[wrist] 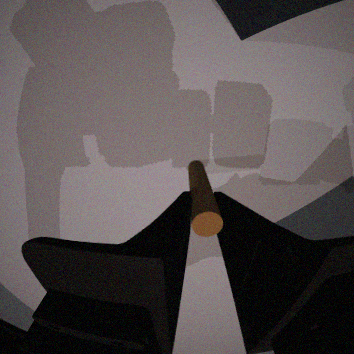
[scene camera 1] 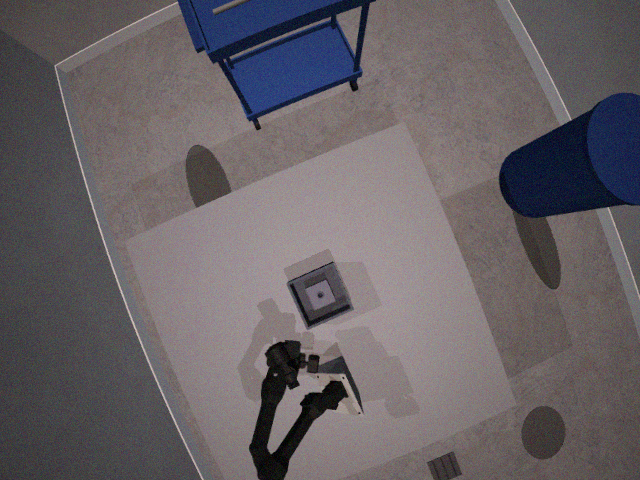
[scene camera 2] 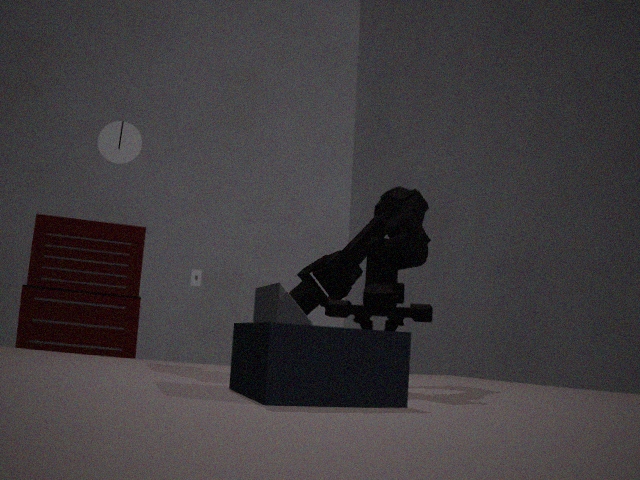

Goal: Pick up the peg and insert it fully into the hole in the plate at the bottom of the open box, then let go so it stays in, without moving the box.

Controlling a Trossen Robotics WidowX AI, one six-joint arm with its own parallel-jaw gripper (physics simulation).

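Places are measured from the arm's base along level axes (x ahead, y left, z up), in centimetres.
Pixels of known places: gripper, fingertip midpoint: (wrist: 201, 198); arm's base at its link origin: (scene camera 1: 339, 388) (scene camera 2: 291, 309).
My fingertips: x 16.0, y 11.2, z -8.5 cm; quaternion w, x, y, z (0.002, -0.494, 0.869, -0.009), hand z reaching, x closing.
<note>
For each thing: its middle in the pictures, then the offset to it from my fingertips. Level surfaces: height alone.
- brown peg at the middle of its body: (wrist: 199, 186) dx +0.1, dy -0.1, dz -1.3 cm
- open box at the middle of its body: (scene camera 2: 314, 363) (scene camera 1: 320, 294) dx +17.2, dy -17.8, dz -0.4 cm
- pale mat at its surface level: dz -5.3 cm
The brown peg (wrist: 202, 187) stands upright on the pale surface in the wrist view, its orange-brown top facing the camera. My gripper (wrist: 201, 198) (scene camera 2: 378, 326) is shut on the peg, with one finger against each side near its top. The open box (scene camera 1: 342, 289) (scene camera 2: 338, 366) (wrist: 285, 12) is dark grey-blue and stands a little beyond the gripper in scene camera 1. Its light square plate (scene camera 1: 329, 301) lies at the bottom, with a dark round hole (scene camera 1: 320, 295) at the centre. The box hides the fingertips' lower ends and the peg in scene camera 2.
A slanted mount (scene camera 1: 353, 390) (scene camera 2: 271, 304) stands under the arm's base, close beside the gripper. A blue cart (scene camera 1: 305, 72) and a large blue cylinder (scene camera 1: 553, 165) stand off the pale mat (scene camera 1: 392, 206). A red cabinet (scene camera 2: 82, 284) is in the background.
</note>
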